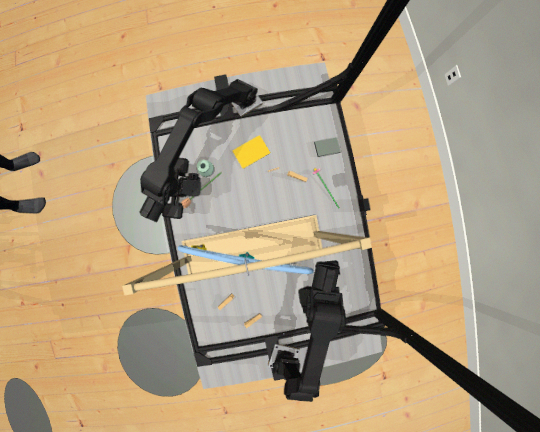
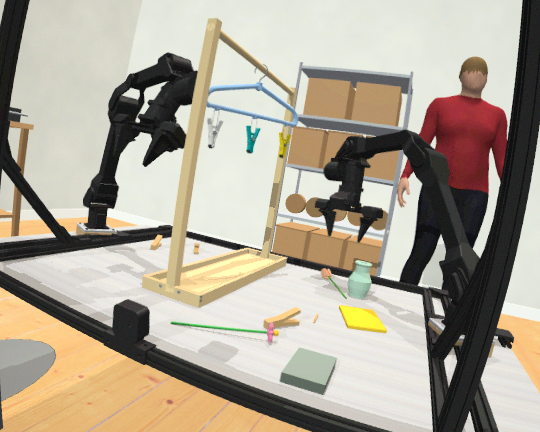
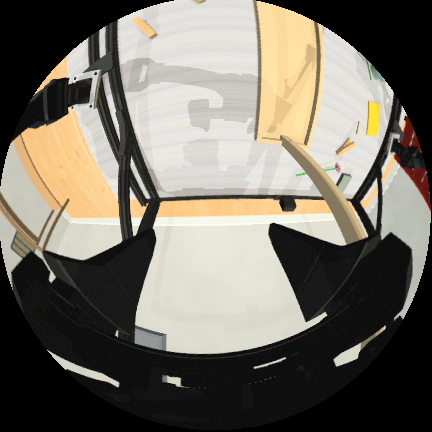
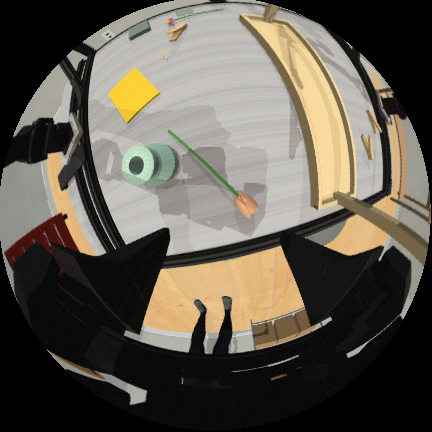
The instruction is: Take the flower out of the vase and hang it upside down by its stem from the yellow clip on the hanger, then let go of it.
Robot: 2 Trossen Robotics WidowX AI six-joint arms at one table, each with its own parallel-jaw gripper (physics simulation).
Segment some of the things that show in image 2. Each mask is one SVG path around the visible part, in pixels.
The left gripper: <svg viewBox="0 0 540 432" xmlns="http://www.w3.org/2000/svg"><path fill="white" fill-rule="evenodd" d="M175 106L162 97L156 97L154 100L149 99L147 102L149 108L144 114L137 116L140 123L136 122L131 115L116 114L112 120L116 127L113 157L117 159L129 142L136 141L135 138L139 136L140 132L150 134L152 138L142 163L144 167L147 167L166 151L173 152L178 150L178 148L184 149L186 133L179 123L176 123L177 120L174 115L176 113Z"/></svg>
The right gripper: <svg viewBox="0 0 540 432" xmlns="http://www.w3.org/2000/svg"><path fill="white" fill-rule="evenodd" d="M342 182L342 185L339 185L338 192L332 194L330 200L318 198L315 202L315 208L320 208L318 211L325 218L328 236L331 236L336 217L334 209L361 213L364 217L360 217L360 228L357 238L359 243L372 223L377 221L377 218L383 218L382 208L372 206L361 207L361 192L364 191L362 184Z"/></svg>
